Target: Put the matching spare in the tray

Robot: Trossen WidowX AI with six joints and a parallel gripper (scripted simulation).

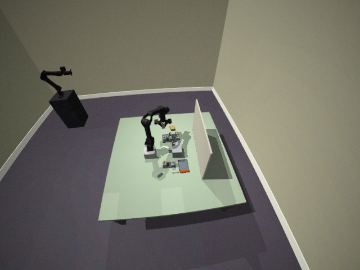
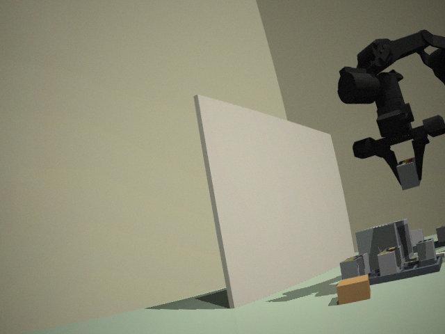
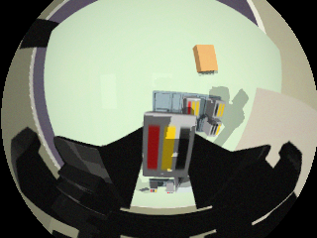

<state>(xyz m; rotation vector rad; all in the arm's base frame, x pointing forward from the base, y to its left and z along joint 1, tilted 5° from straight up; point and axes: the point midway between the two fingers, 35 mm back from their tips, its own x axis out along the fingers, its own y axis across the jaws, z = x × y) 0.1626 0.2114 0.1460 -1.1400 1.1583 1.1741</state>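
Now: gripper tip 23 cm to the left of the grey mounted unit, 12 cm short of it and 12 cm above it. The rest, counted from my gripper tip: tall grey panel (35 cm ahead, 26 cm to the right, 6 cm above).
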